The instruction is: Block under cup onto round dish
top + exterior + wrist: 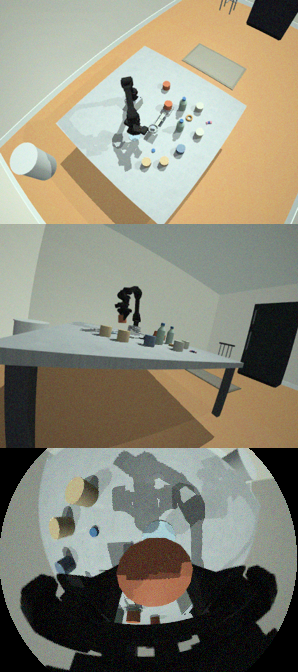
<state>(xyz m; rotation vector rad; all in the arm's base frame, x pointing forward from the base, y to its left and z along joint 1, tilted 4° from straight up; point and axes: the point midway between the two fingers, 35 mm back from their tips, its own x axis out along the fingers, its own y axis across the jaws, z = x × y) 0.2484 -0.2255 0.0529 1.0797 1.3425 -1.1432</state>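
The block is 10 cm to the left of my gripper tip, 7 cm ahead of it and 4 cm below it. Also, from my gripper tip: small blue piece (18 cm ahead, 12 cm below, 2 cm to the right); then blue cup (36 cm ahead, 10 cm to the left, 9 cm below); then round pale blue dish (12 cm below, 3 cm behind, 2 cm to the right).
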